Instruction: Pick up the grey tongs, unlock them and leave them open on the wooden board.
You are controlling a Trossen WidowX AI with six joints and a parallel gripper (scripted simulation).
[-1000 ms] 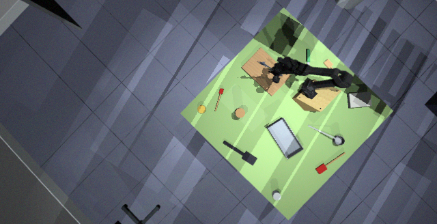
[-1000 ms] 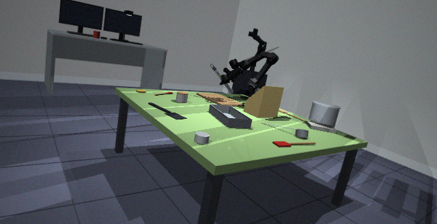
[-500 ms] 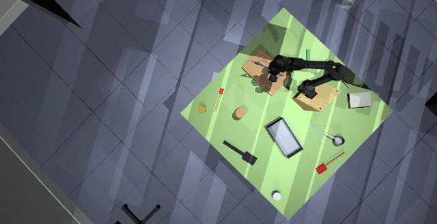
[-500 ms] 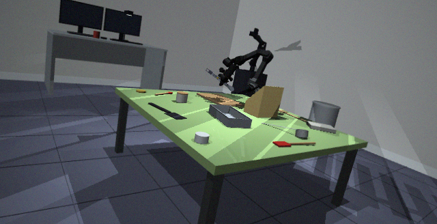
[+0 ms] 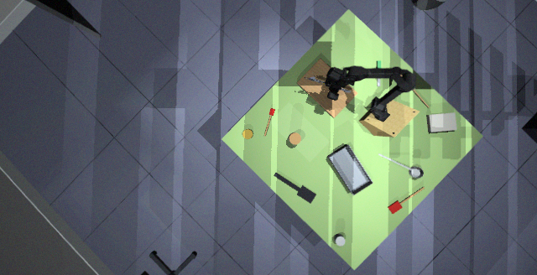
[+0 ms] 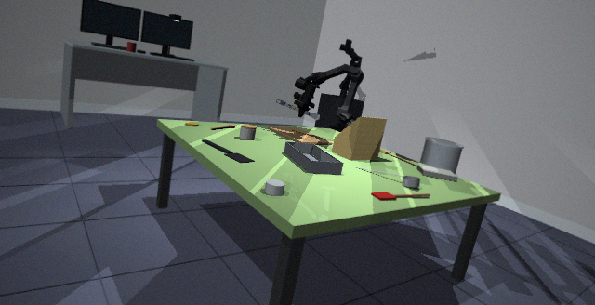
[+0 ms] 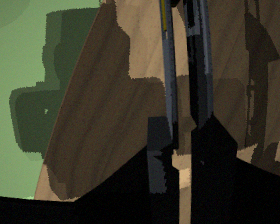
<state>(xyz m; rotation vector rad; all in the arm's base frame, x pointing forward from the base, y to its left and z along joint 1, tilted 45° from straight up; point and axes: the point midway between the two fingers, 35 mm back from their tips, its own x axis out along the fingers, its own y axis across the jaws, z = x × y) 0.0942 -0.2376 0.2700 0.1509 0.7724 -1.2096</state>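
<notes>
Right now the wooden board is 3 cm behind my gripper tip and 11 cm below it. Round my gripper tip: roasting tin (27 cm ahead, 50 cm to the left, 9 cm below); red-tipped stick (41 cm ahead, 14 cm to the right, 12 cm below); cork-topped jar (39 cm ahead, 8 cm to the left, 9 cm below).
</notes>
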